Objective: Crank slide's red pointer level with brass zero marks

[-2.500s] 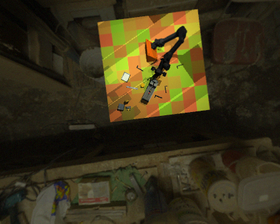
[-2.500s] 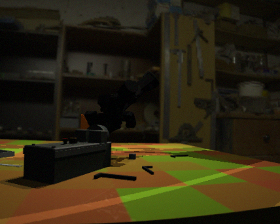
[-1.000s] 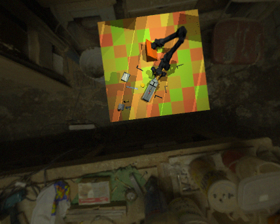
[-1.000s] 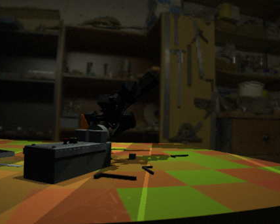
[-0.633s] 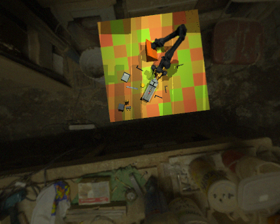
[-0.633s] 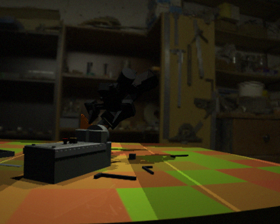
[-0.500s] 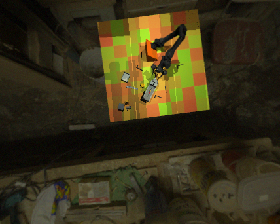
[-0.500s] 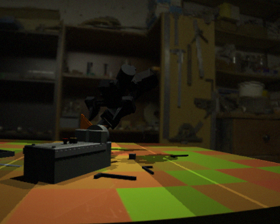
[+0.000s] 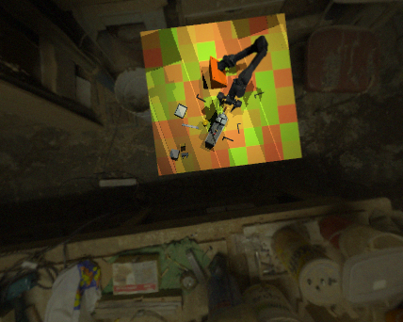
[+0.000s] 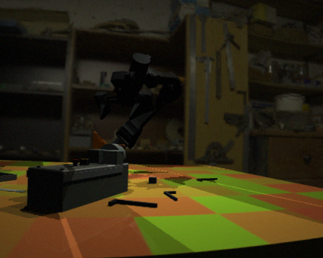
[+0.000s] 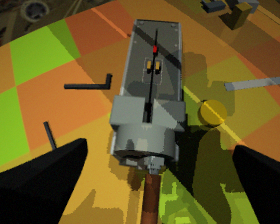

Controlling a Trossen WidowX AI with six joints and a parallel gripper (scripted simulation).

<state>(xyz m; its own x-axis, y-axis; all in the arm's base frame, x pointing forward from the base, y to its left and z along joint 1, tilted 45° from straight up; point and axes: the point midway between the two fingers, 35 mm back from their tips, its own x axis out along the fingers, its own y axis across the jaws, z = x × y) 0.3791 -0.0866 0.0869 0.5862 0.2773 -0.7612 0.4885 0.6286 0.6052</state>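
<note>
The brown crank handle lies 30 mm behind my gripper tip, 20 mm to the left of it and 80 mm below it. Round my gripper tip: yellow disc: 40 mm ahead, 150 mm to the right, 190 mm below; red pointer: 160 mm ahead, 90 mm to the right, 110 mm below; small cube: 100 mm behind, 140 mm to the left, 190 mm below.
</note>
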